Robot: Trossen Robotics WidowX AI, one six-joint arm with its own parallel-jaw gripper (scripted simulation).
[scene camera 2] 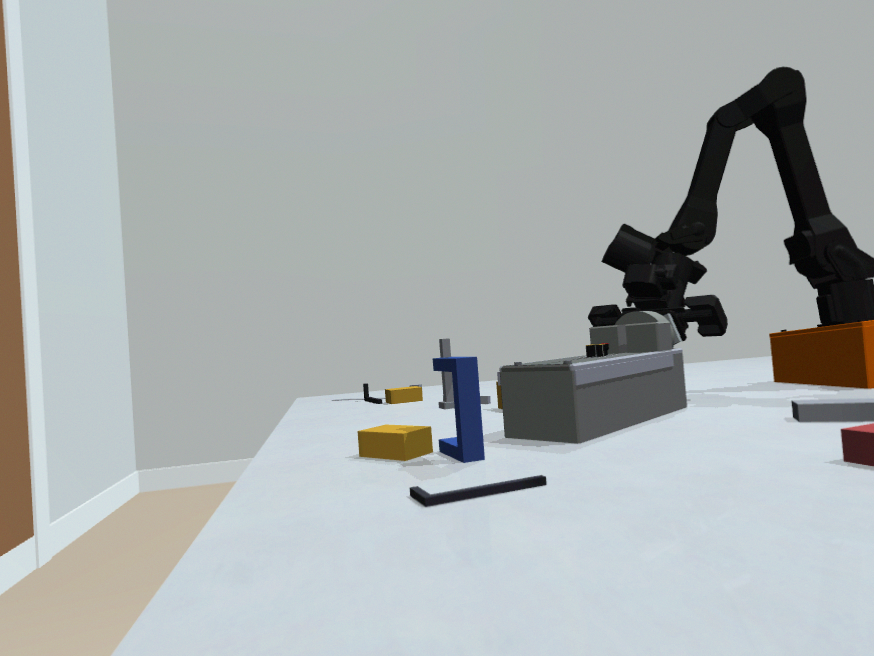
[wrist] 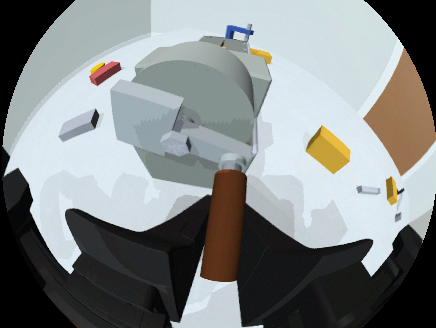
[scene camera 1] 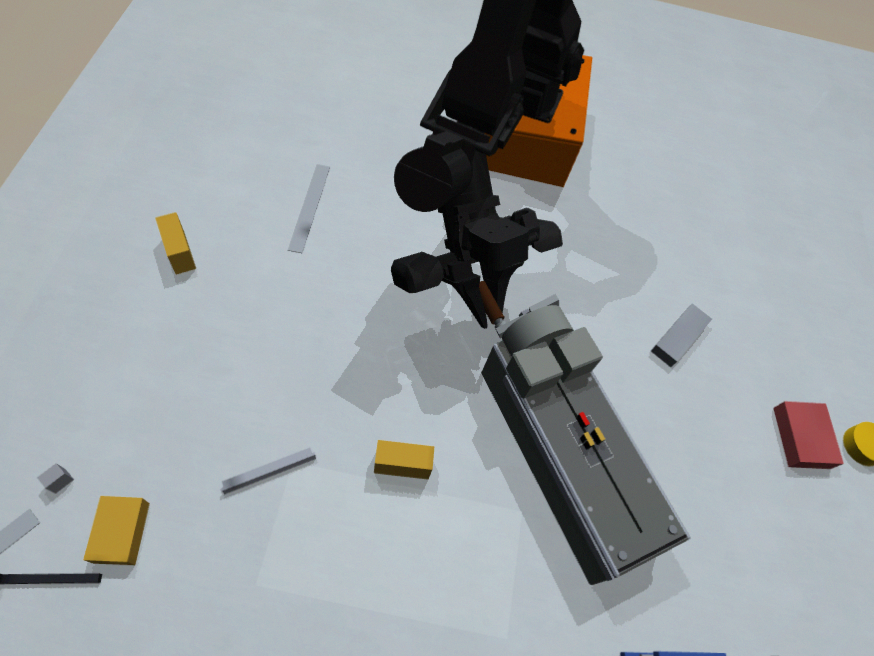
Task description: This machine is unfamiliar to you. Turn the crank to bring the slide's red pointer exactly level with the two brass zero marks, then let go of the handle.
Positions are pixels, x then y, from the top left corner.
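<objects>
Black l-bar visible in scene camera 2 (420,495), out of frame in scene camera 1.
</objects>
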